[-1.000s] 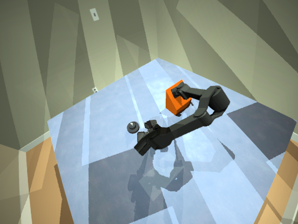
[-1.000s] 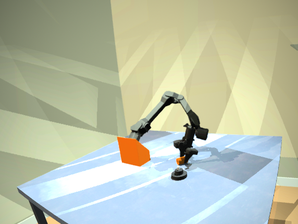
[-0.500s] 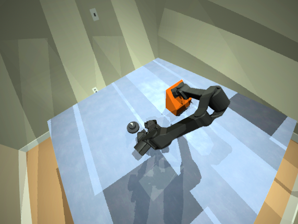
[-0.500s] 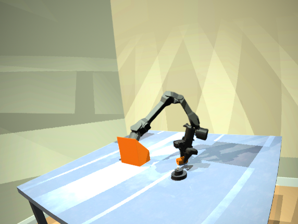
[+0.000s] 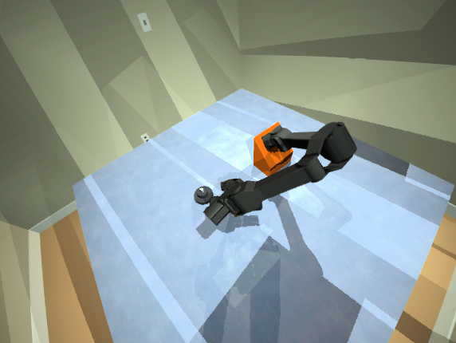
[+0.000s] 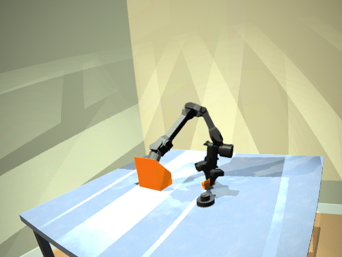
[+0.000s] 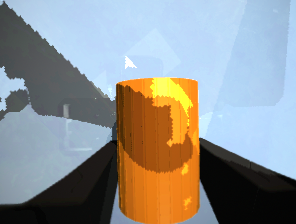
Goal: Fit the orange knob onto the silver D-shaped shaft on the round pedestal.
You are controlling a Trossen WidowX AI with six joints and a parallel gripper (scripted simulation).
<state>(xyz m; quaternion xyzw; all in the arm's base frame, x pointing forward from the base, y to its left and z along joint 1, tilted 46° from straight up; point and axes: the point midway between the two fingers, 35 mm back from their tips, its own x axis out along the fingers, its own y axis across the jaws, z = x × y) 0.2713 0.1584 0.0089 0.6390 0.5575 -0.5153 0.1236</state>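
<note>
The round pedestal is 7 cm ahead of my gripper tip, 15 cm to the right of it and 1 cm above it. Also, from my gripper tip: orange knob (1 cm ahead, 1 cm to the left, 1 cm above).
</note>
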